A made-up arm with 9 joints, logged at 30 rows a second.
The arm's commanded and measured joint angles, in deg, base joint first. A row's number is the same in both.
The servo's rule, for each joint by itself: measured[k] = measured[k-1] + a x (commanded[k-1-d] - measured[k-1]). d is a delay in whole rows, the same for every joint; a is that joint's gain. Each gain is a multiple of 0.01, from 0.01 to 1. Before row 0 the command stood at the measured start. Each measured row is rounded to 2 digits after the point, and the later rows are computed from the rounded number. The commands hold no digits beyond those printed.
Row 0, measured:
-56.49, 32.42, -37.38, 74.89, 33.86, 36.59, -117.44, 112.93, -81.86
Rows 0 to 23, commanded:
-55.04, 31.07, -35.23, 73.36, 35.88, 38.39, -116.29, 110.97, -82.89
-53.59, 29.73, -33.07, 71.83, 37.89, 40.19, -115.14, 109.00, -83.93
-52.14, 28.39, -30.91, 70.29, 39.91, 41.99, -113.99, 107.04, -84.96
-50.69, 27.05, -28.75, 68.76, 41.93, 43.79, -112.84, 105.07, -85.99
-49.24, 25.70, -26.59, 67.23, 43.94, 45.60, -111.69, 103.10, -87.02
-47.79, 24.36, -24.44, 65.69, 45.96, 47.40, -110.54, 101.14, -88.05
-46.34, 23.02, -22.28, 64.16, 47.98, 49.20, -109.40, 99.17, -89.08
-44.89, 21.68, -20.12, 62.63, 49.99, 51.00, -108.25, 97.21, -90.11
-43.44, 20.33, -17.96, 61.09, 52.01, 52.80, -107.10, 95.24, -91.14
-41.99, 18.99, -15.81, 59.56, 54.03, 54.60, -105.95, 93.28, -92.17
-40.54, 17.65, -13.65, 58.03, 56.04, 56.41, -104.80, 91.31, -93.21
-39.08, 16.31, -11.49, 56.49, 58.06, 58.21, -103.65, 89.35, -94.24
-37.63, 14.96, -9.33, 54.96, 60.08, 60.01, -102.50, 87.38, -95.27
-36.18, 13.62, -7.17, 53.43, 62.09, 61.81, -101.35, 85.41, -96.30
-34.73, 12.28, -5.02, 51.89, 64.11, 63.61, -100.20, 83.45, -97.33
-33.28, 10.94, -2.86, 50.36, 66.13, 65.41, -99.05, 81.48, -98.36
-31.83, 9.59, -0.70, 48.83, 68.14, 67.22, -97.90, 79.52, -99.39
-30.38, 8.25, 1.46, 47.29, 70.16, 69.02, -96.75, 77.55, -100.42
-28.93, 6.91, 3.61, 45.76, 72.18, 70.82, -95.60, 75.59, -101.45
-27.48, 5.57, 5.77, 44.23, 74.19, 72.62, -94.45, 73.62, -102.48
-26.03, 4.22, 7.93, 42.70, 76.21, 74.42, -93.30, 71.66, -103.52
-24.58, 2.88, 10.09, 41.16, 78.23, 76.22, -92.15, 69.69, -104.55
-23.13, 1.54, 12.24, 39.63, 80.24, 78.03, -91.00, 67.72, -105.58
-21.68, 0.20, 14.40, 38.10, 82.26, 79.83, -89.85, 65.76, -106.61
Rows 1 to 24, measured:
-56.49, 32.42, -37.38, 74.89, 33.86, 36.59, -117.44, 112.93, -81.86
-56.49, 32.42, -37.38, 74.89, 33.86, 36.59, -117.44, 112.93, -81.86
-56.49, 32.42, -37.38, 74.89, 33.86, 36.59, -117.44, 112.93, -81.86
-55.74, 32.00, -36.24, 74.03, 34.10, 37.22, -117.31, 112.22, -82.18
-54.62, 31.30, -34.56, 72.80, 34.55, 38.26, -117.07, 111.06, -82.72
-53.33, 30.40, -32.63, 71.39, 35.19, 39.57, -116.73, 109.61, -83.41
-51.96, 29.36, -30.57, 69.92, 36.00, 41.05, -116.30, 107.98, -84.21
-50.55, 28.23, -28.46, 68.41, 36.95, 42.64, -115.79, 106.22, -85.08
-49.11, 27.03, -26.33, 66.89, 38.03, 44.31, -115.21, 104.39, -86.00
-47.67, 25.79, -24.18, 65.36, 39.22, 46.02, -114.57, 102.51, -86.95
-46.22, 24.52, -22.03, 63.83, 40.51, 47.76, -113.87, 100.60, -87.93
-44.77, 23.22, -19.87, 62.30, 41.89, 49.52, -113.13, 98.67, -88.93
-43.32, 21.91, -17.72, 60.77, 43.35, 51.30, -112.34, 96.73, -89.93
-41.87, 20.59, -15.56, 59.24, 44.87, 53.09, -111.51, 94.78, -90.95
-40.42, 19.26, -13.40, 57.70, 46.45, 54.88, -110.65, 92.83, -91.97
-38.97, 17.93, -11.24, 56.17, 48.09, 56.68, -109.75, 90.87, -92.99
-37.52, 16.59, -9.08, 54.64, 49.77, 58.48, -108.83, 88.90, -94.02
-36.07, 15.25, -6.93, 53.10, 51.49, 60.28, -107.88, 86.94, -95.05
-34.62, 13.91, -4.77, 51.57, 53.25, 62.08, -106.91, 84.97, -96.08
-33.17, 12.57, -2.61, 50.04, 55.04, 63.88, -105.92, 83.01, -97.11
-31.72, 11.23, -0.45, 48.50, 56.85, 65.68, -104.91, 81.04, -98.14
-30.27, 9.89, 1.70, 46.97, 58.69, 67.48, -103.89, 79.08, -99.17
-28.82, 8.55, 3.86, 45.44, 60.55, 69.28, -102.85, 77.11, -100.20
-27.37, 7.21, 6.02, 43.91, 62.43, 71.08, -101.80, 75.15, -101.23
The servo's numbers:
d 3
a 0.52 0.31 0.53 0.56 0.12 0.35 0.11 0.36 0.31

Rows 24 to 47, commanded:
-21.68, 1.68, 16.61, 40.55, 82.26, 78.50, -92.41, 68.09, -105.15
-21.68, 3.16, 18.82, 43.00, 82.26, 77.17, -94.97, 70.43, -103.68
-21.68, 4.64, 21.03, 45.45, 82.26, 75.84, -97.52, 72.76, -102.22
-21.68, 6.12, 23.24, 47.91, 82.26, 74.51, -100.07, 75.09, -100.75
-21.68, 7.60, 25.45, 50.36, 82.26, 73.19, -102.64, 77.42, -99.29
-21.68, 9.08, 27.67, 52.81, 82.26, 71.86, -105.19, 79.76, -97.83
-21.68, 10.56, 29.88, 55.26, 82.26, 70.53, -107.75, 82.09, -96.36
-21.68, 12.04, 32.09, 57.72, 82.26, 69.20, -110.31, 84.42, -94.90
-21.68, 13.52, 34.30, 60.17, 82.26, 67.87, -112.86, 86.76, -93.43
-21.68, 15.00, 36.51, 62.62, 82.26, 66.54, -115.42, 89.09, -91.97
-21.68, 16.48, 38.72, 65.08, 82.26, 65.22, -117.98, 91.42, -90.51
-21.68, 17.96, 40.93, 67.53, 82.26, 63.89, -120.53, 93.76, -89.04
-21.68, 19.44, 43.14, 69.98, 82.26, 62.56, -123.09, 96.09, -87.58
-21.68, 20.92, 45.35, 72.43, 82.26, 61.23, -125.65, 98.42, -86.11
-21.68, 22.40, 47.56, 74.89, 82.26, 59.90, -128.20, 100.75, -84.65
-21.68, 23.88, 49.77, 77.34, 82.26, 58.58, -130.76, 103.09, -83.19
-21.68, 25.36, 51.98, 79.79, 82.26, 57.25, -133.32, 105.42, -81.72
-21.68, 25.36, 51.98, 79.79, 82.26, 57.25, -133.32, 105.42, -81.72
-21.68, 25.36, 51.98, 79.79, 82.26, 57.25, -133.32, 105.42, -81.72
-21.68, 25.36, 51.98, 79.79, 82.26, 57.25, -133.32, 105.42, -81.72
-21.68, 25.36, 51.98, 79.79, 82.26, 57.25, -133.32, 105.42, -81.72
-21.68, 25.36, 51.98, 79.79, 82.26, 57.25, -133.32, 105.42, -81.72
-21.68, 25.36, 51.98, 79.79, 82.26, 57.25, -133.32, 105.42, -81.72
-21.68, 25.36, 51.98, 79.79, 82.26, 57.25, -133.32, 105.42, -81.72
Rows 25 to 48, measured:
-25.92, 5.87, 8.18, 42.37, 64.33, 72.88, -100.74, 73.18, -102.26
-24.47, 4.53, 10.33, 40.84, 66.24, 74.68, -99.67, 71.21, -103.29
-23.02, 3.19, 12.49, 39.31, 68.16, 76.48, -98.59, 69.25, -104.32
-22.32, 2.72, 14.67, 40.00, 69.85, 77.19, -97.91, 68.83, -104.58
-21.99, 2.86, 16.87, 41.68, 71.34, 77.18, -97.59, 69.41, -104.30
-21.83, 3.41, 19.07, 43.79, 72.65, 76.71, -97.58, 70.62, -103.66
-21.75, 4.25, 21.28, 46.10, 73.80, 75.94, -97.85, 72.23, -102.76
-21.71, 5.29, 23.49, 48.49, 74.82, 74.98, -98.38, 74.10, -101.68
-21.69, 6.46, 25.71, 50.91, 75.71, 73.89, -99.13, 76.14, -100.49
-21.68, 7.73, 27.92, 53.35, 76.50, 72.71, -100.08, 78.28, -99.21
-21.68, 9.07, 30.13, 55.80, 77.19, 71.48, -101.21, 80.49, -97.87
-21.68, 10.45, 32.34, 58.25, 77.80, 70.22, -102.49, 82.75, -96.49
-21.68, 11.86, 34.55, 60.70, 78.34, 68.93, -103.91, 85.03, -95.09
-21.68, 13.29, 36.76, 63.15, 78.81, 67.63, -105.46, 87.33, -93.67
-21.68, 14.74, 38.97, 65.60, 79.22, 66.32, -107.12, 89.64, -92.23
-21.68, 16.20, 41.18, 68.05, 79.58, 65.00, -108.88, 91.96, -90.79
-21.68, 17.66, 43.39, 70.50, 79.90, 63.68, -110.72, 94.29, -89.34
-21.68, 19.13, 45.60, 72.96, 80.18, 62.36, -112.64, 96.62, -87.89
-21.68, 20.60, 47.81, 75.41, 80.43, 61.04, -114.63, 98.95, -86.43
-21.68, 22.08, 50.02, 77.86, 80.65, 59.71, -116.69, 101.28, -84.97
-21.68, 23.10, 51.06, 78.94, 80.84, 58.85, -118.52, 102.77, -83.96
-21.68, 23.80, 51.55, 79.42, 81.01, 58.29, -120.15, 103.72, -83.27
-21.68, 24.28, 51.78, 79.63, 81.16, 57.93, -121.60, 104.33, -82.79
-21.68, 24.61, 51.89, 79.72, 81.29, 57.69, -122.89, 104.72, -82.46

